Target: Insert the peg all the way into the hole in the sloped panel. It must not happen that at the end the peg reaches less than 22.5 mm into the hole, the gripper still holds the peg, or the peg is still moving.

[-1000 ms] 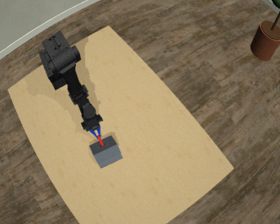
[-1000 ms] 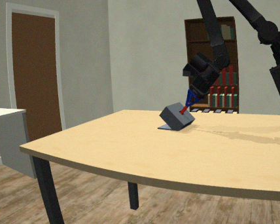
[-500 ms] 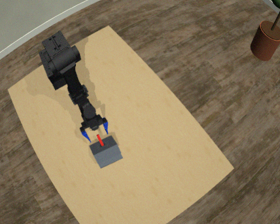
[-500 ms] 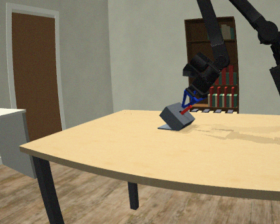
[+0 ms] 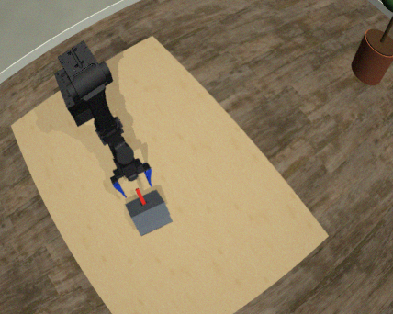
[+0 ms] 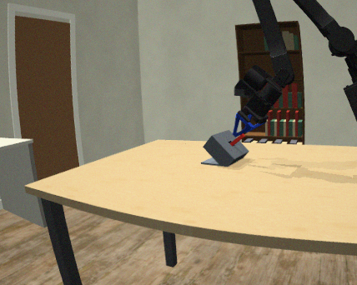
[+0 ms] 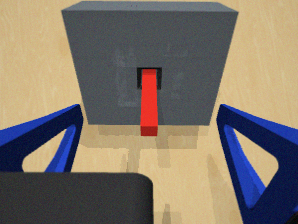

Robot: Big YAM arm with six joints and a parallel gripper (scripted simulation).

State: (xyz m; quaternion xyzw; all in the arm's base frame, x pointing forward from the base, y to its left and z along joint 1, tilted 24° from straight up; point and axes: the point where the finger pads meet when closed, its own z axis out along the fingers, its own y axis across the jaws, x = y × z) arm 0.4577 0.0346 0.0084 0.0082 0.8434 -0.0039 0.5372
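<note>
Right now my hand is 20 mm short of the peg and 40 mm above it.
</note>
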